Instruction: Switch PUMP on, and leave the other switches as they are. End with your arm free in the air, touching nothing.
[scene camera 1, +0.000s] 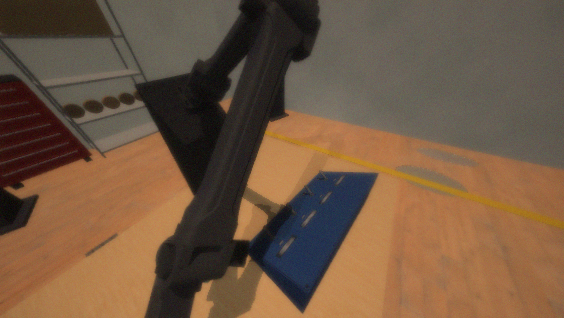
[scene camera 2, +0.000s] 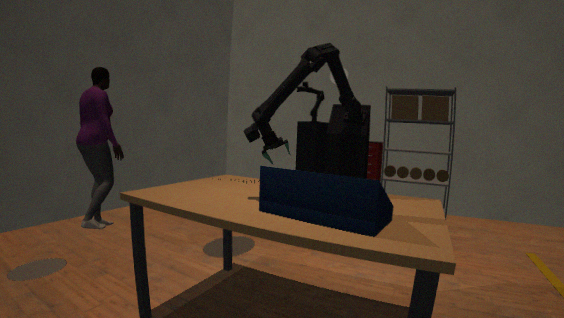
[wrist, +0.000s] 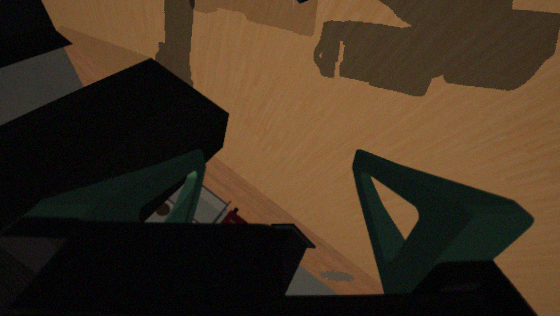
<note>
I see my gripper (wrist: 279, 157) and a blue switch panel (scene camera 1: 304, 243).
The blue switch panel is seen too in scene camera 2 (scene camera 2: 357, 205).
</note>
